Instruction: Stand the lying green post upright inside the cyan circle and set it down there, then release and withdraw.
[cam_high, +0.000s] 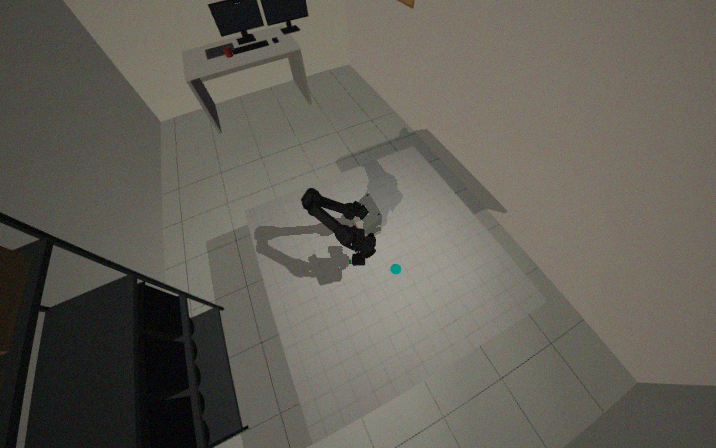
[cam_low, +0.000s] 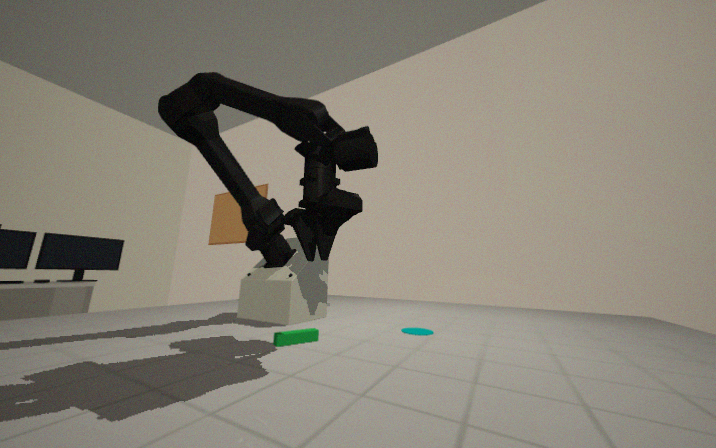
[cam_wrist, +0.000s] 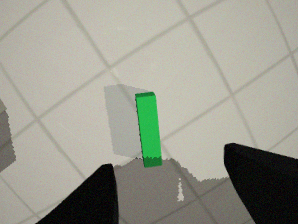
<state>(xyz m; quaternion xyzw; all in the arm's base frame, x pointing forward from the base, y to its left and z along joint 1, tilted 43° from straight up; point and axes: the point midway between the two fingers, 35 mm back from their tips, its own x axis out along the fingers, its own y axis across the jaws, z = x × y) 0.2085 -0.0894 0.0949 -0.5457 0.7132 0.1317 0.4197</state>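
Right now my gripper tip is 120 mm above the green post, 30 mm to the left of it and 10 mm past it. The rest, counted from my gripper tip: cyan circle: 150 mm to the left, 130 mm below, 130 mm ahead.
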